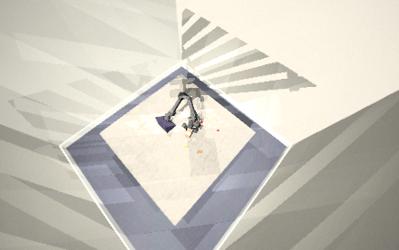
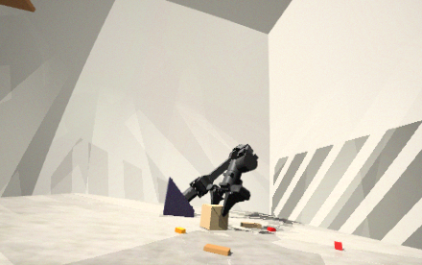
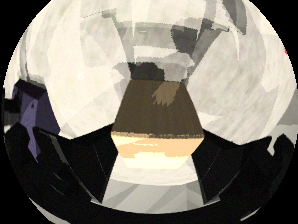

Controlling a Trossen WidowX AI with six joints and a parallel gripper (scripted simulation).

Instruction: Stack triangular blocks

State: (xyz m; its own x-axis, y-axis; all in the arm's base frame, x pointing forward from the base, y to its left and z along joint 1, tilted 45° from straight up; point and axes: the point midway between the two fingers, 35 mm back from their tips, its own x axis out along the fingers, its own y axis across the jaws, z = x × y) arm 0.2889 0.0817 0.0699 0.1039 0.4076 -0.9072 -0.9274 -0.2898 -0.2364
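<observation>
Right now the tan triangular block is 1 cm to the left of my gripper tip and 1 cm above it. From my gripper tip the other things lie so: orange cube: 10 cm ahead, 12 cm to the right, 4 cm below.
</observation>
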